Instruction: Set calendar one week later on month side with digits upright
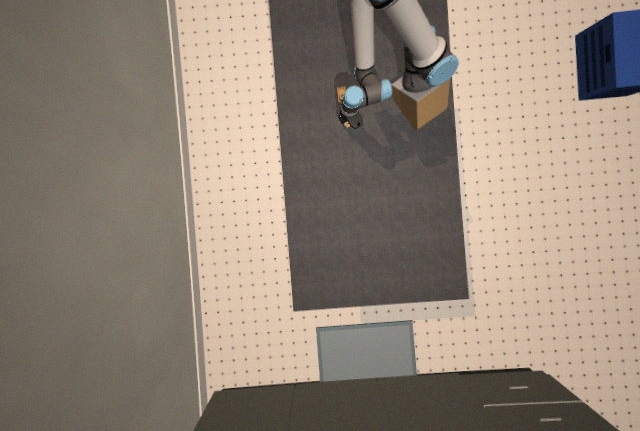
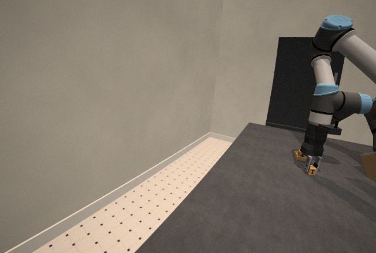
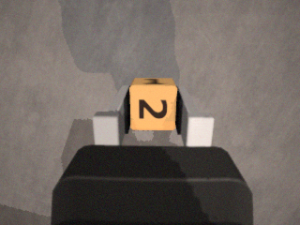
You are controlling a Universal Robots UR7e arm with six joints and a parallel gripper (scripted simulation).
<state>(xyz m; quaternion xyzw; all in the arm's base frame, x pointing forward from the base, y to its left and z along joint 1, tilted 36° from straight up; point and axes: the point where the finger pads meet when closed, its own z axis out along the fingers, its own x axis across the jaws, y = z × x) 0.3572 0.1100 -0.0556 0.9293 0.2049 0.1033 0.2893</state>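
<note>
The number cube is 10 mm below my hand.
</note>
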